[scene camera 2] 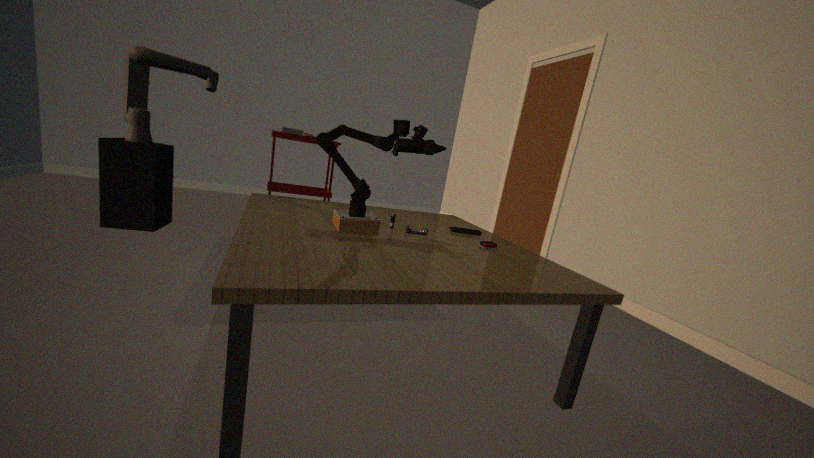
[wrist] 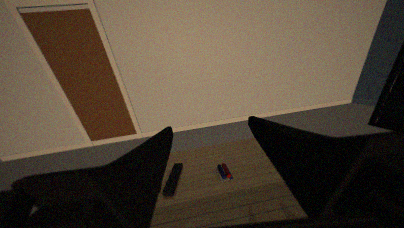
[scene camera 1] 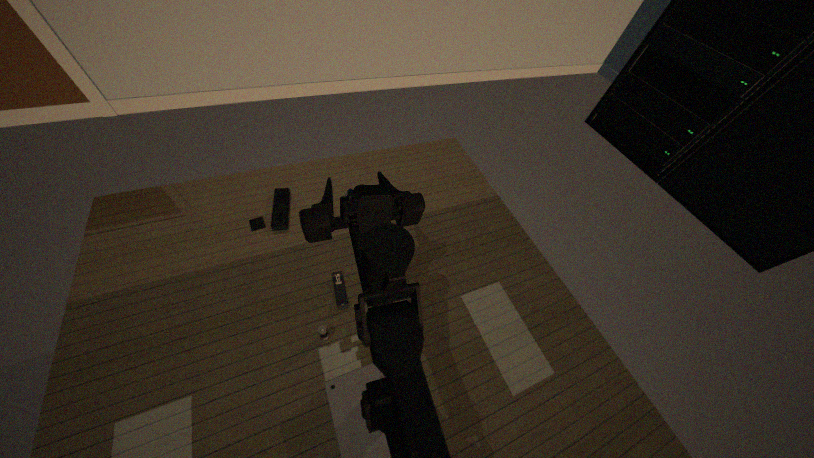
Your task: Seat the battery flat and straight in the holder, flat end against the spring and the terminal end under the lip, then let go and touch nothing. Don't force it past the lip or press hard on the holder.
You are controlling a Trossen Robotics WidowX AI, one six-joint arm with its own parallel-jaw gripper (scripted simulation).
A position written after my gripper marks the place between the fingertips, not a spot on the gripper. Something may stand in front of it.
Observation:
My gripper (scene camera 1: 354, 175) is open and holds nothing.
My gripper is seen too in the wrist view (wrist: 210, 125).

